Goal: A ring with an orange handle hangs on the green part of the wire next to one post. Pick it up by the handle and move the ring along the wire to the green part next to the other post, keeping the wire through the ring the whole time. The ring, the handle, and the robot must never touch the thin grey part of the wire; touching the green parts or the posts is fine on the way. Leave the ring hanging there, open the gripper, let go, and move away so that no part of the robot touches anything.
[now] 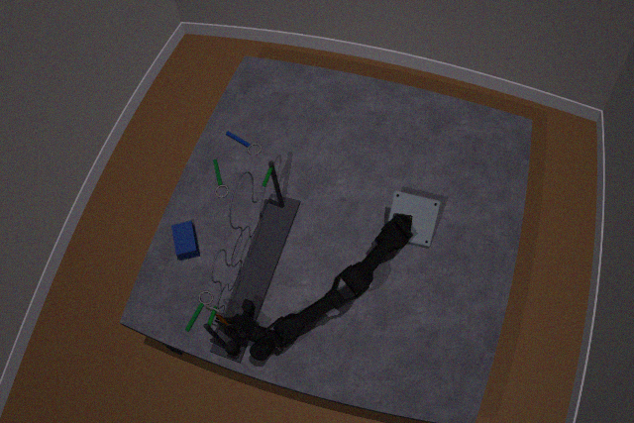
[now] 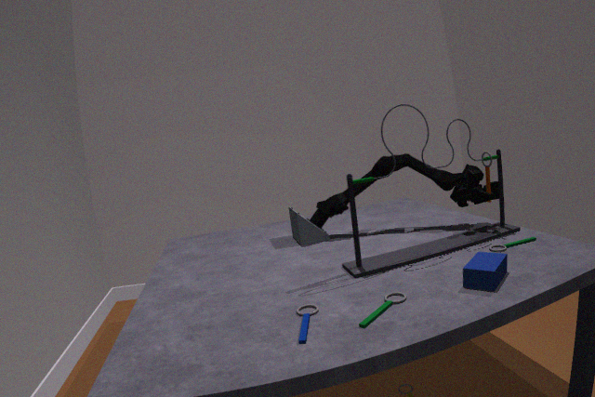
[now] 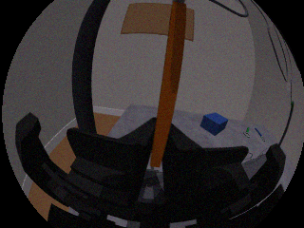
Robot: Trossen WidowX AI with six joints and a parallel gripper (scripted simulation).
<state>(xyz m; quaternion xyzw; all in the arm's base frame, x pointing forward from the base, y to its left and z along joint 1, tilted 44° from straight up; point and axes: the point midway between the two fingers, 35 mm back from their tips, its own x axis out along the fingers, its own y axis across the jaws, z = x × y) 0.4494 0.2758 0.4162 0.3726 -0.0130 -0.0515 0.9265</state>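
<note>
My gripper tip is now 8 cm below the ring with orange handle and 3 cm past it. From my gripper tip the other things lie so: blue-handled ring 73 cm to the right, 14 cm ahead, 13 cm below.
</note>
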